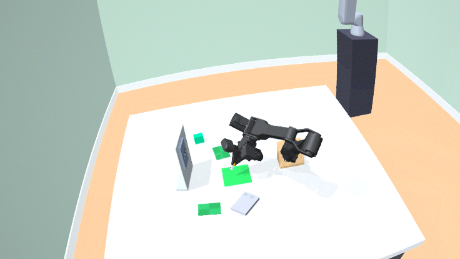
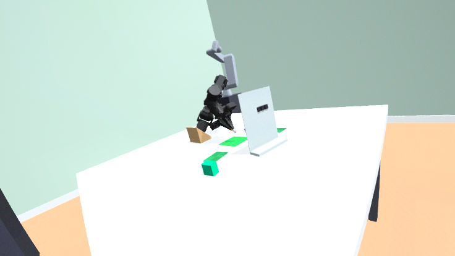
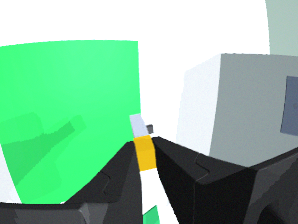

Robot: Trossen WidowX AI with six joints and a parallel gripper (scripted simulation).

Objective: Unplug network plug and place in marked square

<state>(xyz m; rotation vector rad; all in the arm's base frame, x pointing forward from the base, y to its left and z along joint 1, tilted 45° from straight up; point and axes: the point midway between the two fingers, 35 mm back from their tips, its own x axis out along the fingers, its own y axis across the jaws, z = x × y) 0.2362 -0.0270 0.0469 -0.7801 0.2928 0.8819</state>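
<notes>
Right now my gripper tip is 1 cm past the green marked square and 6 cm above it. The rest, counted from my gripper tip: grey flat plate: 1 cm behind, 18 cm to the left, 6 cm below; grey panel: 20 cm ahead, 2 cm to the right, 4 cm above; yellow plug: right at my gripper tip.
</notes>
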